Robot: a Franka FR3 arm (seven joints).
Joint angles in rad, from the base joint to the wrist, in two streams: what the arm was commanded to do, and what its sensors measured. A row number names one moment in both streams.
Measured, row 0: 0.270, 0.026, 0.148, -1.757, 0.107, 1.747, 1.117
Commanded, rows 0 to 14: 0.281, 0.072, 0.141, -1.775, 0.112, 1.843, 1.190; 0.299, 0.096, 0.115, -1.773, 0.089, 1.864, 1.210; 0.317, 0.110, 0.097, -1.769, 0.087, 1.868, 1.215; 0.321, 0.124, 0.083, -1.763, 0.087, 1.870, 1.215; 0.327, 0.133, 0.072, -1.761, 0.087, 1.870, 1.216; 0.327, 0.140, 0.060, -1.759, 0.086, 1.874, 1.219; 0.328, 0.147, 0.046, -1.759, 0.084, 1.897, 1.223; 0.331, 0.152, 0.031, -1.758, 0.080, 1.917, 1.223; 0.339, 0.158, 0.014, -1.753, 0.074, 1.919, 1.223; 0.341, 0.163, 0.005, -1.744, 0.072, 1.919, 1.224; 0.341, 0.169, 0.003, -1.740, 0.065, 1.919, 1.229; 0.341, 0.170, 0.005, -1.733, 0.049, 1.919, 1.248; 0.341, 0.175, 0.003, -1.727, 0.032, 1.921, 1.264; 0.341, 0.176, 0.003, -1.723, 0.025, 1.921, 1.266; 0.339, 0.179, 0.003, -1.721, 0.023, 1.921, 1.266
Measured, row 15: 0.324, 0.157, 0.011, -1.749, 0.059, 1.907, 1.222
